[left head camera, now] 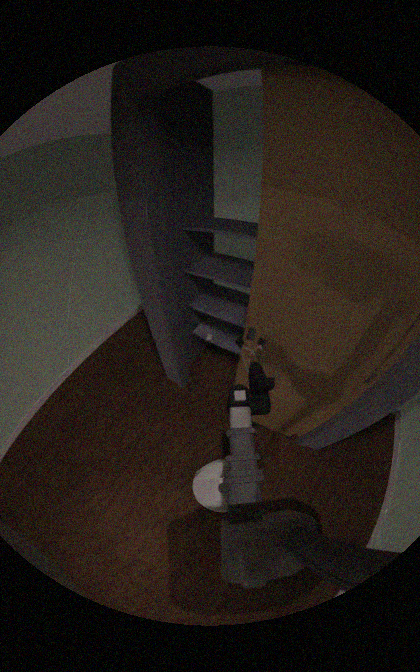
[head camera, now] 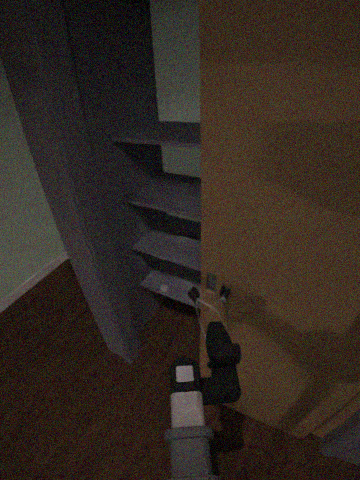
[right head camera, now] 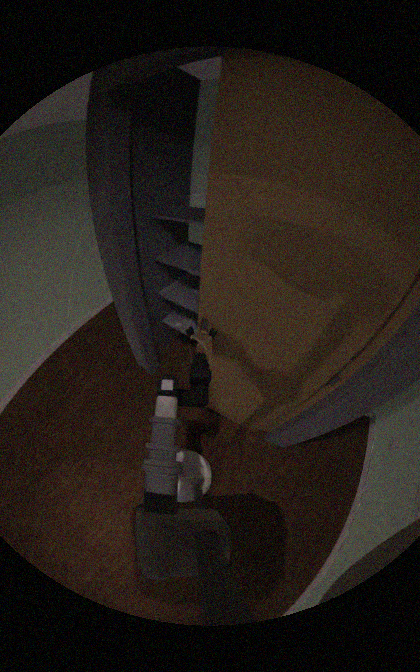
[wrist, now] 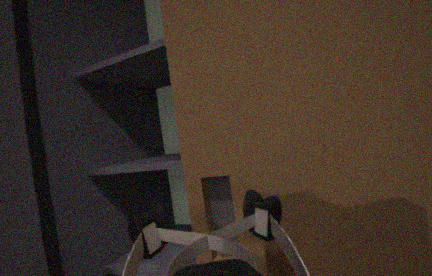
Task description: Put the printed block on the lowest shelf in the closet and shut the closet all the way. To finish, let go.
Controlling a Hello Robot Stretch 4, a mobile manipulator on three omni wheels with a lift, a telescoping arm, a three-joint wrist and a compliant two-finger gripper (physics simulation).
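Places are measured from the robot's base along level axes (x back, y right, z up), in metres.
Pixels of known places: gripper, fingertip midpoint: (head camera: pixel 208 287) (wrist: pixel 205 213).
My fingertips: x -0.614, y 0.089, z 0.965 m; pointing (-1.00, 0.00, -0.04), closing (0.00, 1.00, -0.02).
Behind a point stands the place of what it marks.
The small pale block (head camera: pixel 163 288) @[x -1.150, y -0.098, z 0.404 m] (left head camera: pixel 209 337) sits on the lowest shelf (head camera: pixel 178 293) @[x -1.123, y -0.008, z 0.379 m] (left head camera: pixel 225 344) (right head camera: pixel 171 320) of the dark grey closet (head camera: pixel 100 200) @[x -0.981, y -0.288, z 1.105 m] (left head camera: pixel 160 200) (right head camera: pixel 110 200), near the shelf's left end. The orange-brown closet door (head camera: pixel 280 175) @[x -0.571, y 0.230, z 1.333 m] (left head camera: pixel 330 200) (right head camera: pixel 280 200) (wrist: pixel 310 110) @[x -0.594, y 0.191, z 1.043 m] stands partly open and covers the right of the opening. A small grey recessed handle (head camera: pixel 211 281) @[x -0.659, y 0.107, z 0.944 m] (wrist: pixel 218 202) @[x -0.660, y 0.104, z 0.962 m] is near its free edge. My gripper (head camera: pixel 209 293) @[x -0.614, y 0.089, z 0.965 m] (left head camera: pixel 250 343) (right head camera: pixel 202 331) (wrist: pixel 205 213) @[x -0.614, y 0.089, z 0.965 m] is open by the handle. Its left fingertip shows past the door's edge, its right one before the door's face. Contact cannot be told.
Upper shelves (head camera: pixel 167 247) @[x -1.197, y -0.051, z 0.683 m] (wrist: pixel 135 167) @[x -1.123, y -0.083, z 0.982 m] show in the opening. The closet's left side panel reaches the dark wooden floor (head camera: pixel 75 400) @[x -0.651, y -0.680, z -0.028 m]. A pale wall (head camera: pixel 20 200) @[x -1.872, y -1.258, z 0.750 m] is at the left. A white round object (left head camera: pixel 210 486) (right head camera: pixel 197 475) stands beside my arm, low in both side head views.
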